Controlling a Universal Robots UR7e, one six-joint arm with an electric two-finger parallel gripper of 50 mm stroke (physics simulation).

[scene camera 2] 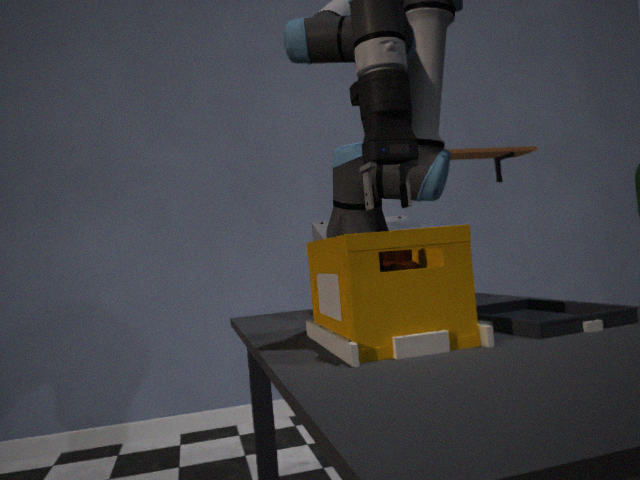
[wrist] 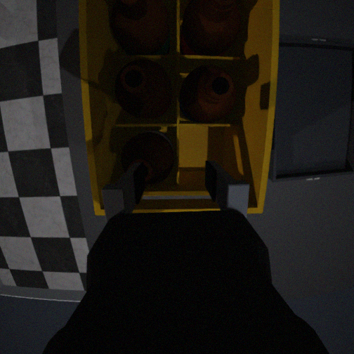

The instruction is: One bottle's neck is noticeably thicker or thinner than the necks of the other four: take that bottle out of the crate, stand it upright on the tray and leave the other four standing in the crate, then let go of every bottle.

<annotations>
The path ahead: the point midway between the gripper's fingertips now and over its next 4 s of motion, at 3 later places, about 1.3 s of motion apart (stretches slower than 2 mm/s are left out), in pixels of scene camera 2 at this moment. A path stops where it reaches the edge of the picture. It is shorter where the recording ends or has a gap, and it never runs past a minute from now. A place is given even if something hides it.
My gripper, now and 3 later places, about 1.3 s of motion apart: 388, 208; 366, 233; 350, 213; 334, 220
</annotations>
